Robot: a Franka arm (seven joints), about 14 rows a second.
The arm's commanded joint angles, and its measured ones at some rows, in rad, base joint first. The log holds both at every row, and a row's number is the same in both.
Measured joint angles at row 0:
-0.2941, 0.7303, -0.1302, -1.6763, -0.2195, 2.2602, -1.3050
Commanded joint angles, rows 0 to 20:
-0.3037, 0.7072, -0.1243, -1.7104, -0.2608, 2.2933, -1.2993
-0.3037, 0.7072, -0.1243, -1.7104, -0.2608, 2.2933, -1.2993
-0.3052, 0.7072, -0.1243, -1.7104, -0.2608, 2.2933, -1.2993
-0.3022, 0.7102, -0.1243, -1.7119, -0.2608, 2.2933, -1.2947
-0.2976, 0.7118, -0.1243, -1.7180, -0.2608, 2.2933, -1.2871
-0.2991, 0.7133, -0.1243, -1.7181, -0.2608, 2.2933, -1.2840
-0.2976, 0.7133, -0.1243, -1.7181, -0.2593, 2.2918, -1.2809
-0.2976, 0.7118, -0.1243, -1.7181, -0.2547, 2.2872, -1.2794
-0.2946, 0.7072, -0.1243, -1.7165, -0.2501, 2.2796, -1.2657
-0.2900, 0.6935, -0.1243, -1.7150, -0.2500, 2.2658, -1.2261
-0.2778, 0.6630, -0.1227, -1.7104, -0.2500, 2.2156, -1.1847
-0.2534, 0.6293, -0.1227, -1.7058, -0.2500, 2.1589, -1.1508
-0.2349, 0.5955, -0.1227, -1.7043, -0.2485, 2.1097, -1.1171
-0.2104, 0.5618, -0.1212, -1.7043, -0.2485, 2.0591, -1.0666
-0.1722, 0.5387, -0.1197, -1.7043, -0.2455, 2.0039, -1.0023
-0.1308, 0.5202, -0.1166, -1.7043, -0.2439, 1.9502, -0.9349
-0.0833, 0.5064, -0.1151, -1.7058, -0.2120, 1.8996, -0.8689
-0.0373, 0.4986, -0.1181, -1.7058, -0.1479, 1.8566, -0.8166
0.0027, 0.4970, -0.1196, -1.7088, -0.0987, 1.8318, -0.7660
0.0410, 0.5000, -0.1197, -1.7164, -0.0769, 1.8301, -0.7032
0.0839, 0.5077, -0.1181, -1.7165, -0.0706, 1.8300, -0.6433
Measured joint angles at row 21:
0.0226, 0.5151, -0.1060, -1.6858, -0.1034, 1.8357, -0.7481
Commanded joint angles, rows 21 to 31:
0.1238, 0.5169, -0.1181, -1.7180, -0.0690, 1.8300, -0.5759
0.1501, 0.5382, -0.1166, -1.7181, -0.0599, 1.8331, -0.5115
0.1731, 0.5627, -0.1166, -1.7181, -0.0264, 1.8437, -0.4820
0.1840, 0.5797, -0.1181, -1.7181, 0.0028, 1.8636, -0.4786
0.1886, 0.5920, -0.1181, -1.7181, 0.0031, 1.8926, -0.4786
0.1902, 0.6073, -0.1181, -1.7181, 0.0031, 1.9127, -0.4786
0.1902, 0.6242, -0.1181, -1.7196, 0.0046, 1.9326, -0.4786
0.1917, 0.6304, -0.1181, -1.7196, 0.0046, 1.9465, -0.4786
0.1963, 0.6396, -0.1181, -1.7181, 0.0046, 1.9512, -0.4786
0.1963, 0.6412, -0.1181, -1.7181, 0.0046, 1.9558, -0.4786
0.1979, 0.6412, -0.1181, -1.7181, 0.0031, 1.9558, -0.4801
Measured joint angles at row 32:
0.1901, 0.6422, -0.1111, -1.7245, -0.0245, 1.9525, -0.4880
